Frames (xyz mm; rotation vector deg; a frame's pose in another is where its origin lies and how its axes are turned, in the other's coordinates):
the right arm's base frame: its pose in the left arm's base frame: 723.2 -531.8 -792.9 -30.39 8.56 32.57
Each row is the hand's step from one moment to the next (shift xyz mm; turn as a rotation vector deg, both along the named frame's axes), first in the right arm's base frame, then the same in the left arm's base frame.
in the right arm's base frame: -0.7 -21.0 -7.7 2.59 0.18 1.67
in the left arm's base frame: 11.0 -19.3 2.8 2.05 2.22 0.63
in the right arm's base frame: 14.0 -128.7 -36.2 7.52 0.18 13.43
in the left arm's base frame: 82.6 -103.9 21.3 6.07 10.63 9.33
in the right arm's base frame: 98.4 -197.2 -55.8 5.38 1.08 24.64
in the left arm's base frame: 190.9 -122.9 11.0 3.69 16.06 19.13
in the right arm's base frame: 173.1 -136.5 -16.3 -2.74 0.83 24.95
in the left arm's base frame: 219.7 -23.9 -2.4 -2.96 12.19 21.75
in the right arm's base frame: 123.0 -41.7 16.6 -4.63 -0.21 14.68
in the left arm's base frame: 125.6 37.1 -1.7 -3.88 5.25 13.94
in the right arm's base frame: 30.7 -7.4 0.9 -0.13 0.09 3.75
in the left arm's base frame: 29.7 9.7 -4.5 -0.19 1.94 3.21
